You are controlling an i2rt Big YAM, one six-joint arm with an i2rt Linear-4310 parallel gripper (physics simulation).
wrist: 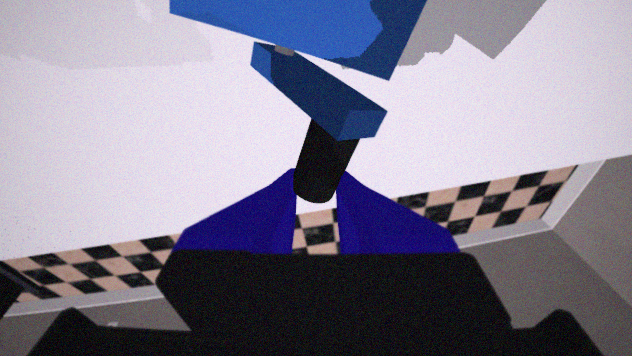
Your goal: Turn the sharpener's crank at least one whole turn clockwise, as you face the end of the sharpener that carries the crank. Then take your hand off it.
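Places are measured from the arm's base along level axes (x left, y back, z up), in centimetres.
Pixels of known places: gripper, between the fingertips: [316, 177].
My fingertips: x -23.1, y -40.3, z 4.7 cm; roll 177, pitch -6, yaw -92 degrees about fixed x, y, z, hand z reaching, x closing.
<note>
Behind a point stands the place of what it marks.
The blue sharpener body [300, 25] @(x -15.7, y -39.9, z 6.2 cm) shows in part at the top of the wrist view. Its dark blue crank arm [320, 92] is slanted in front of the body's end, from upper left to lower right, with a bit of grey shaft [284, 50] @(x -17.2, y -39.2, z 2.1 cm) at its upper end. A black cylindrical handle [324, 160] @(x -20.4, y -40.5, z 7.0 cm) comes off the arm's lower end towards the camera. My gripper [316, 177] @(x -23.1, y -40.3, z 4.7 cm) is shut on the black handle, with one blue fingertip at each side of the handle's free end. The far sides of the fingertips are hidden.
The white table top [125, 150] @(x -26.4, y -22.2, z -6.6 cm) lies behind the crank. Grey shadows fall on it at the upper left and upper right. A black and tan checkered floor strip [480, 205] with a pale border runs below the table edge. A dark object shows at the lower left edge.
</note>
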